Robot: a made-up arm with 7 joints.
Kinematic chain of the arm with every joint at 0, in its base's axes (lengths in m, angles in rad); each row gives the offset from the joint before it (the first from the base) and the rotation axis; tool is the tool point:
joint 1: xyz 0 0 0.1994 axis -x
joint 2: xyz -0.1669 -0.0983 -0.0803 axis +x
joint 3: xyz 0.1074 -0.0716 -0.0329 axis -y
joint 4: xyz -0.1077 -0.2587 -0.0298 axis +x
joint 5: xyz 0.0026 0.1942 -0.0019 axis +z
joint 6: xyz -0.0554 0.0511 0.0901 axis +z
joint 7: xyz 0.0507 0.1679 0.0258 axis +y
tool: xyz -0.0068 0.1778 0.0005
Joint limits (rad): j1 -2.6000..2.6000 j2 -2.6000..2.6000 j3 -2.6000..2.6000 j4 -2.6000..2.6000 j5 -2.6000..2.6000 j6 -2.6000..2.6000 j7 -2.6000..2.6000
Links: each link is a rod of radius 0.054 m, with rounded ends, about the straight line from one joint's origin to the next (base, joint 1, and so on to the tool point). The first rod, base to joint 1, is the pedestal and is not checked.
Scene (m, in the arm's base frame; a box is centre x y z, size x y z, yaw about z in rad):
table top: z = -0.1
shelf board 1: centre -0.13 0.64 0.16 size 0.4 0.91 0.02 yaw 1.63
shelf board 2: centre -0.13 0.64 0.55 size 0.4 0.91 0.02 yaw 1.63
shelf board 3: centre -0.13 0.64 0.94 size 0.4 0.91 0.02 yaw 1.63
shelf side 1: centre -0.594 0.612 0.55 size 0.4 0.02 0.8 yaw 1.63
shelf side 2: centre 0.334 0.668 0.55 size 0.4 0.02 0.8 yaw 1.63
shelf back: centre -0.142 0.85 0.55 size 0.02 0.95 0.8 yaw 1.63
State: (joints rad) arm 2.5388 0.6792 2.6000 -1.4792 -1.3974 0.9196 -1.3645
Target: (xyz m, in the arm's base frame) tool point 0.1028 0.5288 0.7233
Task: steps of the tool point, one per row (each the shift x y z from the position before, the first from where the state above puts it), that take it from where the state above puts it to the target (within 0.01 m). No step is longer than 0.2 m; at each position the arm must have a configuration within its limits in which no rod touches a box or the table.
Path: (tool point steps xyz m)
1: 0.0316 -0.1396 0.0171
2: -0.0161 -0.1217 -0.0171
3: 0.0130 0.0132 0.1968
4: -0.0208 -0.0681 0.1862
5: 0.0003 0.1280 0.0119
6: -0.0160 0.1356 -0.0119

